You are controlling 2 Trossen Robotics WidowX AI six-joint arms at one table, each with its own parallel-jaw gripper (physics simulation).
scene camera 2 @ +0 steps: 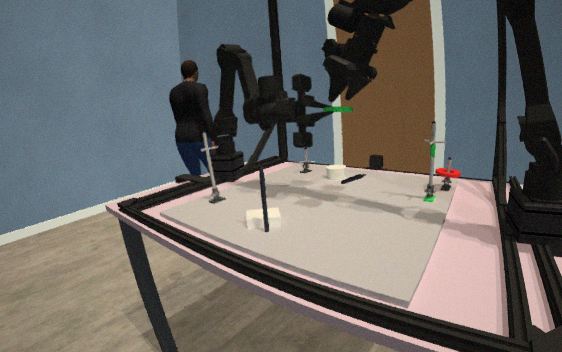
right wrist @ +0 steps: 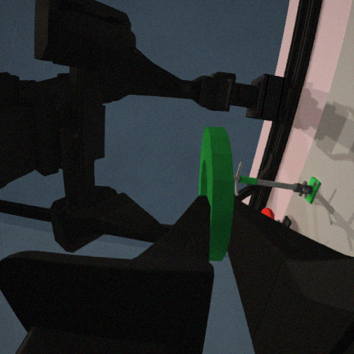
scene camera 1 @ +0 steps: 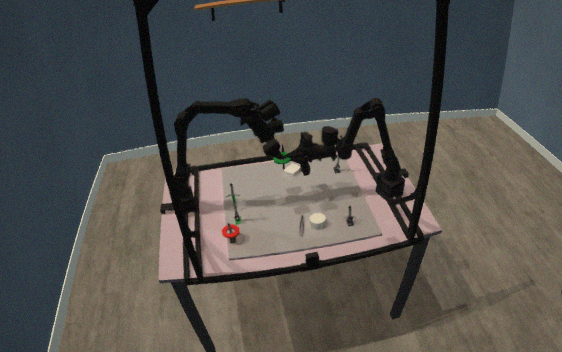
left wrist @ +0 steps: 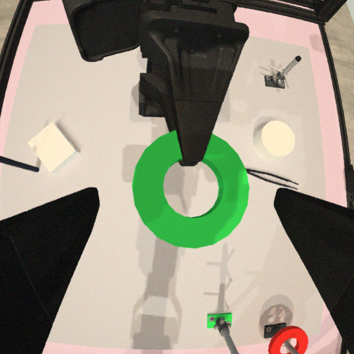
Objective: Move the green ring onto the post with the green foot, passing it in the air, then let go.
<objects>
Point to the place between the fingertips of my left gripper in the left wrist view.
189,196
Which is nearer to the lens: the green ring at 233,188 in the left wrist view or the white block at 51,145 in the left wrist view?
The green ring.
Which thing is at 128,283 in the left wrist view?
A mat.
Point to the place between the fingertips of my left gripper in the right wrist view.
173,174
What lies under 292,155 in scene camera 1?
My right gripper.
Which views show my right gripper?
Scene camera 2, the right wrist view, scene camera 1 and the left wrist view: all of them.
</objects>
